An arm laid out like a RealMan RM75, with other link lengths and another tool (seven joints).
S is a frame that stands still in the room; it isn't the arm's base.
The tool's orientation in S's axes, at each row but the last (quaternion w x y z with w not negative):
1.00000 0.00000 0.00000 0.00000
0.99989 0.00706 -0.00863 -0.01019
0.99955 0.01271 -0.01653 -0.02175
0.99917 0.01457 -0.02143 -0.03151
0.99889 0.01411 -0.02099 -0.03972
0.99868 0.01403 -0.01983 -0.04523
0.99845 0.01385 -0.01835 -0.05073
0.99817 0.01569 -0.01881 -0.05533
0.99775 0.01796 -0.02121 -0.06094
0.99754 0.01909 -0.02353 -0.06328
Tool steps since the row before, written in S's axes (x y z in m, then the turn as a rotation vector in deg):
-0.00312 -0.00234 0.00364 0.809 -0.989 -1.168
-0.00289 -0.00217 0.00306 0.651 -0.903 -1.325
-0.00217 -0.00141 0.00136 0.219 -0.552 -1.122
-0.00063 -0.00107 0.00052 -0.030 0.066 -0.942
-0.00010 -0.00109 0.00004 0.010 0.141 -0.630
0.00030 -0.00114 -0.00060 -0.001 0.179 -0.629
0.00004 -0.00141 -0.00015 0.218 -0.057 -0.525
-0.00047 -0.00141 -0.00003 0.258 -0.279 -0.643
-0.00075 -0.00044 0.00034 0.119 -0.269 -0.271
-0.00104 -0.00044 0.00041 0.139 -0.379 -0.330
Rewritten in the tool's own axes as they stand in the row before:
-0.00312 -0.00234 0.00364 0.809 -0.989 -1.168
-0.00279 -0.00218 0.00314 0.647 -0.908 -1.323
-0.00206 -0.00147 0.00147 0.206 -0.571 -1.115
-0.00054 -0.00109 0.00058 -0.074 0.035 -0.941
-0.00001 -0.00109 0.00007 -0.027 0.122 -0.633
0.00038 -0.00113 -0.00058 -0.041 0.159 -0.633
0.00018 -0.00140 -0.00011 0.204 -0.050 -0.531
-0.00031 -0.00145 0.00003 0.264 -0.270 -0.644
-0.00068 -0.00051 0.00039 0.140 -0.263 -0.267
-0.00096 -0.00055 0.00048 0.171 -0.372 -0.323

